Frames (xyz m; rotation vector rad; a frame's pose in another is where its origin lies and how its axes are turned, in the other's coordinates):
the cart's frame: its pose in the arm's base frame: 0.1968 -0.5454 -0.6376 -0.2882 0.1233 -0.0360
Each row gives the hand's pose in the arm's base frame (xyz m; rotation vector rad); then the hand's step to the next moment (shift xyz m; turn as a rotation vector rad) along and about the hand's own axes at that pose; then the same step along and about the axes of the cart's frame.
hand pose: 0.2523 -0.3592 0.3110 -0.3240 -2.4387 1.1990
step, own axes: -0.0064 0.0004 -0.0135 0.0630 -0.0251 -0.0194
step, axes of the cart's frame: 0.0107 0.0057 0.0088 -0.0544 0.0070 0.0443
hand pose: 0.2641 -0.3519 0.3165 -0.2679 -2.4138 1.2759
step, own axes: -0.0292 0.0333 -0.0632 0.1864 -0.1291 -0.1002
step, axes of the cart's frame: 0.0499 0.0555 0.0197 -0.1497 0.0030 0.1975
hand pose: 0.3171 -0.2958 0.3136 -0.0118 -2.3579 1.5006
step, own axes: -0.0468 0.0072 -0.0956 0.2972 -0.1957 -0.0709
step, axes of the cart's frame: 0.0639 0.0714 0.0470 -0.2573 -0.0540 0.2501
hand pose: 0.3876 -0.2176 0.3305 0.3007 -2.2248 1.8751
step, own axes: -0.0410 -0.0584 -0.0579 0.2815 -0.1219 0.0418
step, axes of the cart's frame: 0.0491 0.0321 0.0708 -0.2515 -0.1221 0.1330
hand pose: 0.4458 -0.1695 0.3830 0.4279 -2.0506 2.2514
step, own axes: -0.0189 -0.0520 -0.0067 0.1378 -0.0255 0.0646
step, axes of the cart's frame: 0.0230 0.0019 0.0507 -0.1181 -0.0965 0.0233
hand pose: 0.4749 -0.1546 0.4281 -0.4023 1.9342 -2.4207
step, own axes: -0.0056 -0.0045 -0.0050 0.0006 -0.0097 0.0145
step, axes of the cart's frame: 0.0044 0.0060 0.0047 0.0030 -0.0147 0.0089
